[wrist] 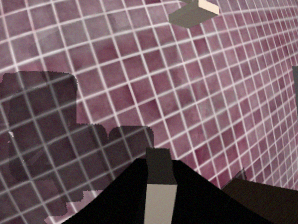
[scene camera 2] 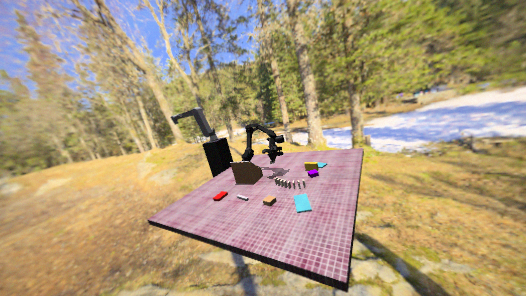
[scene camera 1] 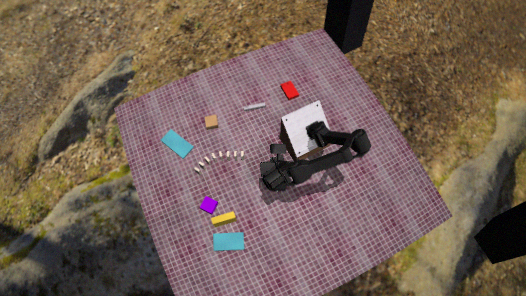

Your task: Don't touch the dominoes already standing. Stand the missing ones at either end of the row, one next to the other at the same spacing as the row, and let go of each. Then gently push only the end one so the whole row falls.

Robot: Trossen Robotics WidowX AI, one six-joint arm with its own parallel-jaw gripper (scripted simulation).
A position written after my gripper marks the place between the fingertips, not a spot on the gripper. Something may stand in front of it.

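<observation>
I am carrying a pale domino in my gripper (wrist: 157, 169).
</observation>
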